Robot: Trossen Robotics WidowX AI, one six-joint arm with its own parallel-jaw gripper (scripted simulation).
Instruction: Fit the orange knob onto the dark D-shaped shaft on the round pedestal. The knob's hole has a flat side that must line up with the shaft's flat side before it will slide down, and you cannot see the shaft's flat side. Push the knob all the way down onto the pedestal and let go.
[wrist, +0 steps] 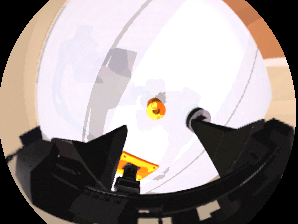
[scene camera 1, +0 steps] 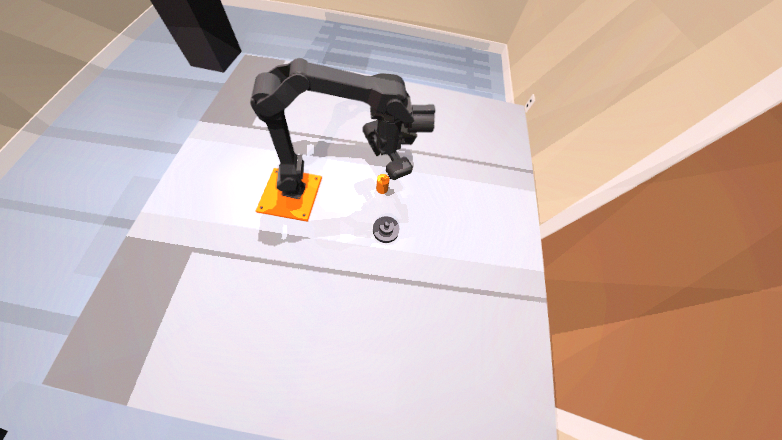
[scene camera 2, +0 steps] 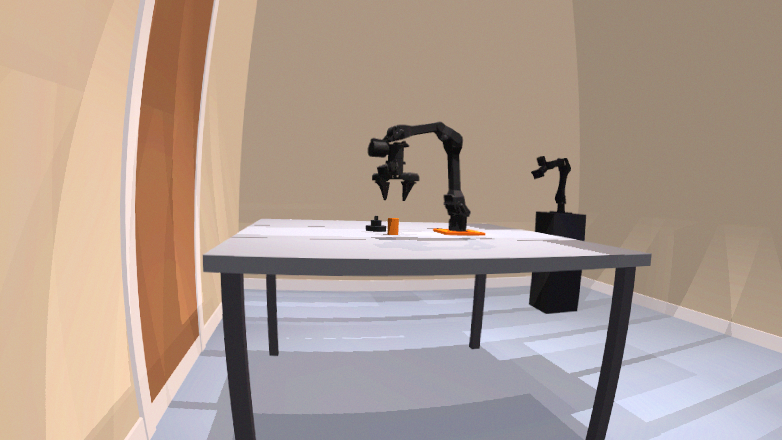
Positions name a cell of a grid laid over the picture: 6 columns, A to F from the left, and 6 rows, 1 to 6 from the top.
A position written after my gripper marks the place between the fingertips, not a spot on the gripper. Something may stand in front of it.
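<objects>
My gripper: visible in scene camera 1 (C3), scene camera 2 (D3) and the wrist view (D4).
</objects>
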